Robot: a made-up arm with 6 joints. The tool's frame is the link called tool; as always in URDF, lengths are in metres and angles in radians.
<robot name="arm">
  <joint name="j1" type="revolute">
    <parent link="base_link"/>
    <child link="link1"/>
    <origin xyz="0 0 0.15"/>
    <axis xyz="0 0 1"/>
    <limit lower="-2.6" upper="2.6" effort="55" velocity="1.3"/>
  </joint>
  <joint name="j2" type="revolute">
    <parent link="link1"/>
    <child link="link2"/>
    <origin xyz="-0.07 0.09 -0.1"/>
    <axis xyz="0 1 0"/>
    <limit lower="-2.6" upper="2.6" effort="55" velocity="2.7"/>
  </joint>
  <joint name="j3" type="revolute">
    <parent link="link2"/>
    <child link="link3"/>
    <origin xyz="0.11 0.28 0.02"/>
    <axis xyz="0 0 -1"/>
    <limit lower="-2.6" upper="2.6" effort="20" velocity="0.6"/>
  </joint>
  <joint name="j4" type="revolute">
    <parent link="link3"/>
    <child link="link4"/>
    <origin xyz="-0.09 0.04 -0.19"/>
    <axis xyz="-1 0 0"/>
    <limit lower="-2.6" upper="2.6" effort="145" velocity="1"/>
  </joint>
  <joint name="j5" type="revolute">
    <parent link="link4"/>
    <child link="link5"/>
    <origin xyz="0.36 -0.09 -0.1"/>
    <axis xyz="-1 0 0"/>
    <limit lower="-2.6" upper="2.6" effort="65" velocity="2.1"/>
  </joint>
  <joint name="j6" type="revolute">
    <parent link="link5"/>
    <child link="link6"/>
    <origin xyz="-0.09 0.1 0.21"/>
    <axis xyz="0 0 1"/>
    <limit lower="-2.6" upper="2.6" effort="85" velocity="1.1"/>
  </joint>
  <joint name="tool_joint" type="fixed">
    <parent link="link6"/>
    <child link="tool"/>
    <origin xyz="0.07 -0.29 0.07"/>
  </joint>
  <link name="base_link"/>
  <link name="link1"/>
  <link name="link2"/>
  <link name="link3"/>
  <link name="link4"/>
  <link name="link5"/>
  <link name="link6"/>
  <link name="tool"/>
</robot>
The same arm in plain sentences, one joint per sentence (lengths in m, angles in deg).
The arm has six revolute joints in a row. What follows holds with every joint at zero, and every direction is one of the base frame's. The first joint lies 0.15 m along +z from the base frame's origin and rotates about +z, from -148.97 to 148.97 deg. The second joint lies 0.07 m along -x and 0.09 m along +y and 0.1 m along -z from the first joint and rotates about +y, from -148.97 to 148.97 deg. The third joint lies 0.11 m along +x and 0.28 m along +y and 0.02 m along +z from the second joint and rotates about -z, from -148.97 to 148.97 deg. The fourth joint lies 0.09 m along -x and 0.04 m along +y and 0.19 m along -z from the third joint and rotates about -x, from -148.97 to 148.97 deg. The fifth joint lies 0.36 m along +x and 0.09 m along -y and 0.1 m along -z from the fourth joint and rotates about -x, from -148.97 to 148.97 deg. The sixth joint lies 0.09 m along -x and 0.1 m along +y and 0.21 m along +z from the fifth joint and rotates about +z, from -148.97 to 148.97 deg. The tool frame, which is the frame that the pose is given for, lies 0.07 m along +x and 0.29 m along -y and 0.07 m along +z from the sixth joint; its axes are parallel to the base frame's.
